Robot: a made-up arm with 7 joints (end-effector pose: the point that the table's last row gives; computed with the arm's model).
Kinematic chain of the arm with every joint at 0, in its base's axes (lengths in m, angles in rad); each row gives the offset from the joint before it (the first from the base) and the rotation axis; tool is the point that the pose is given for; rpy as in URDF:
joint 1: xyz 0 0 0.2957 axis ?
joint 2: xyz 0 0 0 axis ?
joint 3: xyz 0 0 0.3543 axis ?
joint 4: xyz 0.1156 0 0 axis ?
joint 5: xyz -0.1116 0 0.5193 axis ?
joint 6: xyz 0 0 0 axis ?
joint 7: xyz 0.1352 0 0 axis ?
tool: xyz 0 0 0 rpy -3.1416 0 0
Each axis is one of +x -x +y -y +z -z.
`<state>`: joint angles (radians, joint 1 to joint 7).
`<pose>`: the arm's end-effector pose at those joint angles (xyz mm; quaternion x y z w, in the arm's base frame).
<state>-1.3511 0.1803 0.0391 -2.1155 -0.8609 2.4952 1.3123</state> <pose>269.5 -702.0 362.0 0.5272 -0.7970 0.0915 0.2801</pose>
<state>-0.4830 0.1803 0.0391 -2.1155 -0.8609 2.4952 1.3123</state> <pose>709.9 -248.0 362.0 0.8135 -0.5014 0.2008 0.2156</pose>
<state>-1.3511 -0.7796 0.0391 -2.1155 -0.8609 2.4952 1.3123</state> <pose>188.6 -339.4 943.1 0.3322 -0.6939 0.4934 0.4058</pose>
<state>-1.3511 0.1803 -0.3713 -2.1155 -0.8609 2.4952 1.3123</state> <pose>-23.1 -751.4 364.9 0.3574 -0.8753 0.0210 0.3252</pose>
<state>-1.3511 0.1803 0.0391 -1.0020 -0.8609 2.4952 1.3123</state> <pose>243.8 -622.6 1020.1 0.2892 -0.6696 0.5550 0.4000</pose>
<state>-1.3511 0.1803 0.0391 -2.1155 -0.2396 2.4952 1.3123</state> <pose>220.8 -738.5 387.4 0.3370 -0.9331 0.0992 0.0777</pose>
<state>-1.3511 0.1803 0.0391 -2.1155 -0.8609 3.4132 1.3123</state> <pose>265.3 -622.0 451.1 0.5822 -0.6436 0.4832 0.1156</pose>
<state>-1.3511 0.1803 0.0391 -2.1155 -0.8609 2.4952 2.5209</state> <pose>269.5 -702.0 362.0 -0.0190 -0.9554 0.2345 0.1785</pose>
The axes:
joint 1: +z
joint 2: +y
joint 3: +z
joint 4: -y
joint 5: +z
joint 6: -y
joint 7: -z

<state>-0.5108 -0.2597 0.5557 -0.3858 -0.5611 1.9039 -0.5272</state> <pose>-11.6 163.1 1316.8 0.6039 0.0776 0.6508 0.4536</pose>
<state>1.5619 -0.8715 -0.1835 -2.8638 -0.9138 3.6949 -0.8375</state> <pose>-11.5 293.0 602.2 0.0889 -0.7030 -0.6942 0.1269</pose>
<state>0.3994 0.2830 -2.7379 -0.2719 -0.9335 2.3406 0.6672</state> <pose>229.7 -29.6 1271.7 -0.1077 -0.3363 0.2274 0.9075</pose>
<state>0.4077 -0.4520 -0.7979 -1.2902 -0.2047 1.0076 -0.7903</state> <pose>380.8 -402.8 1020.5 -0.9833 -0.1658 -0.0500 0.0552</pose>
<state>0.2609 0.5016 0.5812 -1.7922 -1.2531 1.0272 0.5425</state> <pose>613.3 535.2 240.0 0.7253 0.1804 -0.0504 0.6624</pose>
